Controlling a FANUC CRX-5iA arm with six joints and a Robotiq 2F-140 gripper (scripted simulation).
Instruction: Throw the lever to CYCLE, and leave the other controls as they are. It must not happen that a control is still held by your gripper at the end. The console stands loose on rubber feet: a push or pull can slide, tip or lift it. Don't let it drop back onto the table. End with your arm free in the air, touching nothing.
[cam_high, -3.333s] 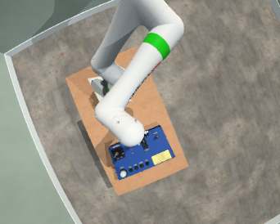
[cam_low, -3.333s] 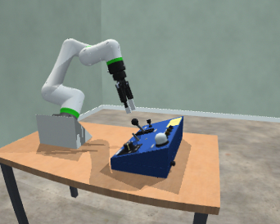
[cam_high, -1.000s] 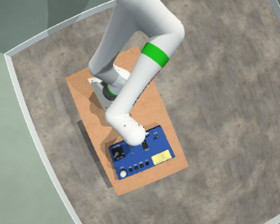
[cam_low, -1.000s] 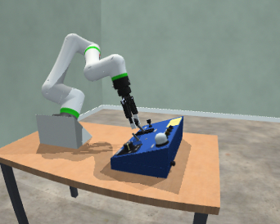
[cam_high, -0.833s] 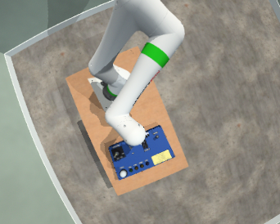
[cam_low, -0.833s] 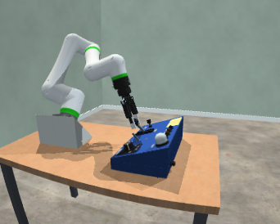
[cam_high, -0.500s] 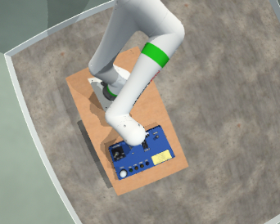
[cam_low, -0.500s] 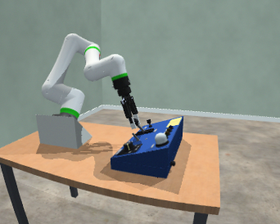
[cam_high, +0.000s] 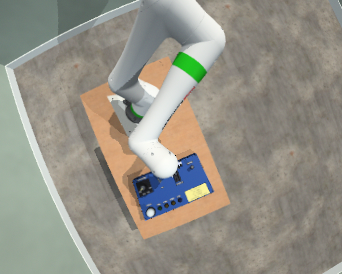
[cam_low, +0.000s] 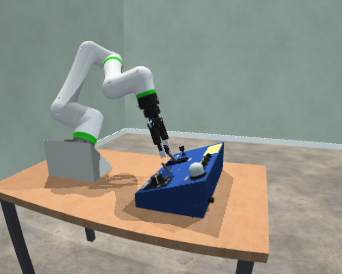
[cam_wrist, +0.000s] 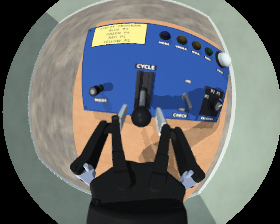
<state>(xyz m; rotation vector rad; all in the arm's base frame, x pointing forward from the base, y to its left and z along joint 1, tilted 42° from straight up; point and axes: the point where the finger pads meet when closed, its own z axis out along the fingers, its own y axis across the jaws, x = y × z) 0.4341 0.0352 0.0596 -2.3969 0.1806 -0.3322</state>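
My gripper is now 30 mm short of the black ball-topped lever and 30 mm above it. From my hand the other things lie so: small black toggle: 120 mm to the left, 60 mm ahead, 40 mm below; blue sloped console: 80 mm ahead, 70 mm to the right, 60 mm below.
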